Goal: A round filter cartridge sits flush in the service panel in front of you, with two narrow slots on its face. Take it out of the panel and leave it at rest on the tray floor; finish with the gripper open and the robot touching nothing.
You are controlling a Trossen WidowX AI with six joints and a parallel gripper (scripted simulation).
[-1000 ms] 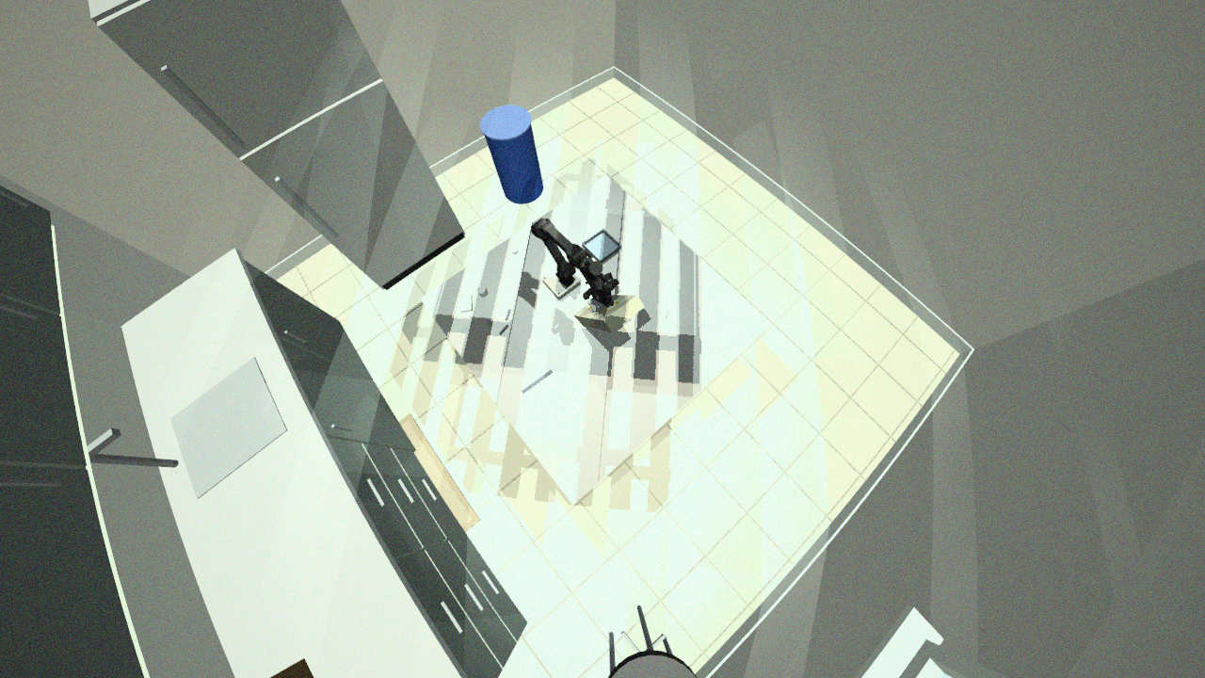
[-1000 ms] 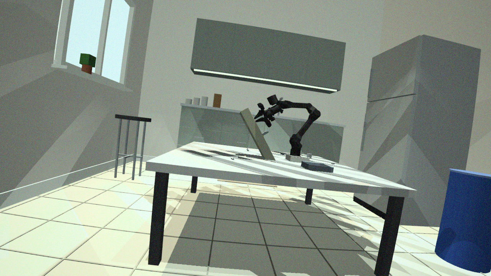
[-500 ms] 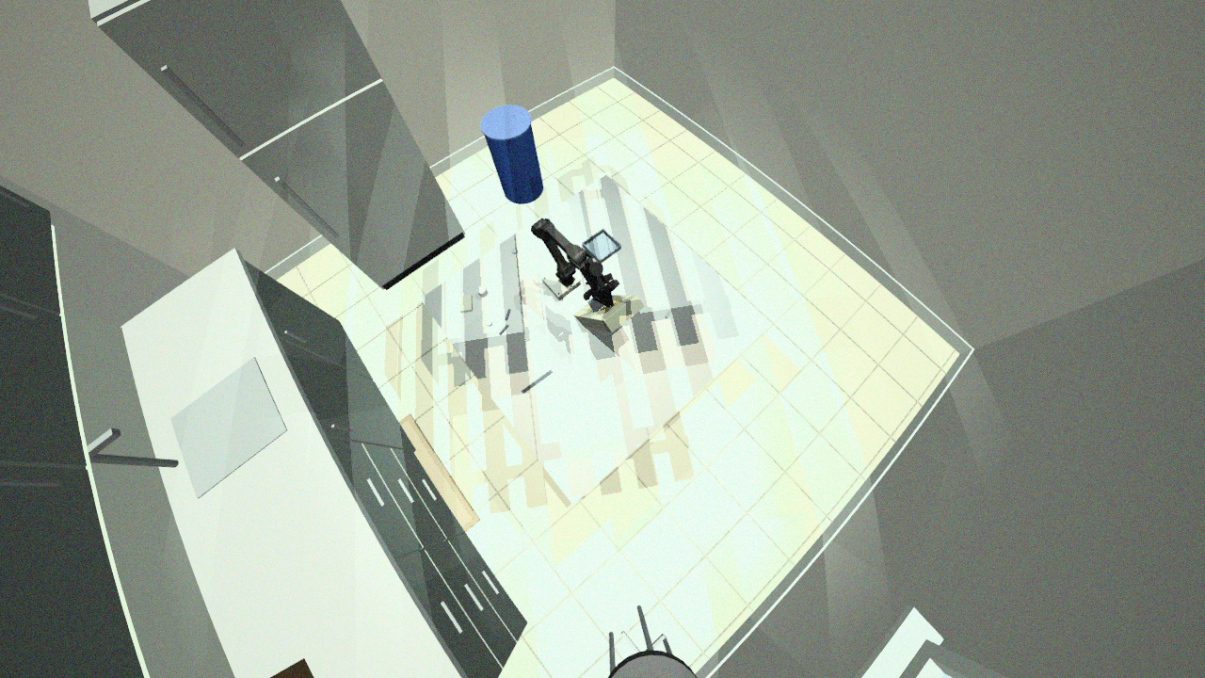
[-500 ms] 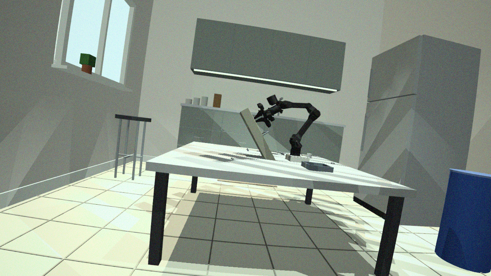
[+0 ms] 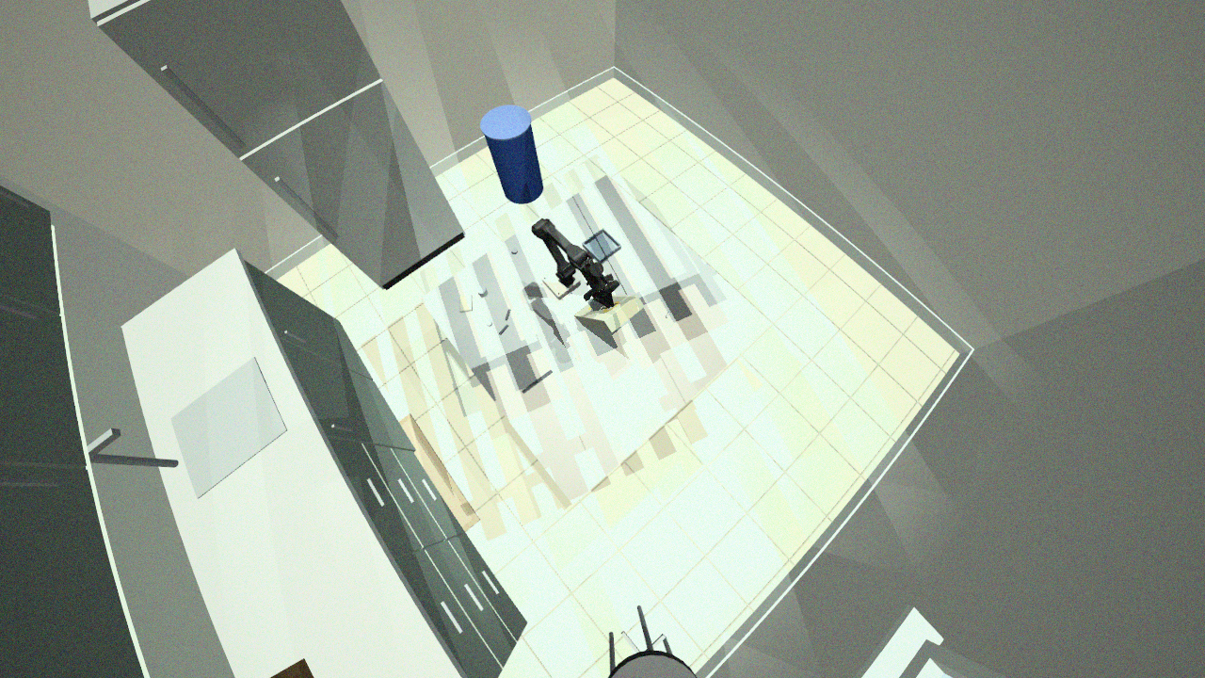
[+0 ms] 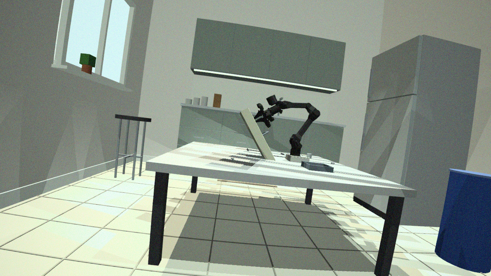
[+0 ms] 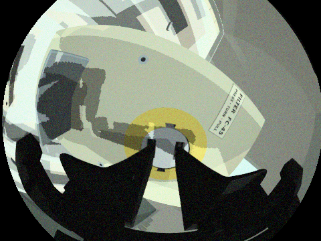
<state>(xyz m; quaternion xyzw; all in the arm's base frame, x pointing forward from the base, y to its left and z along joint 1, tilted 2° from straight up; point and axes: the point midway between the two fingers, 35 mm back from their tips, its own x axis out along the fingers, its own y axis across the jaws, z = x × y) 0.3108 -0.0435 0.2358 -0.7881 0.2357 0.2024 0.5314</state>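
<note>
The round grey filter cartridge lies 10 mm ahead of my gripper tip and 10 mm below it. Round my gripper tip: tray: 350 mm behind, 340 mm to the left, 250 mm below; service panel: 30 mm behind, 10 mm to the left, 80 mm below.
</note>
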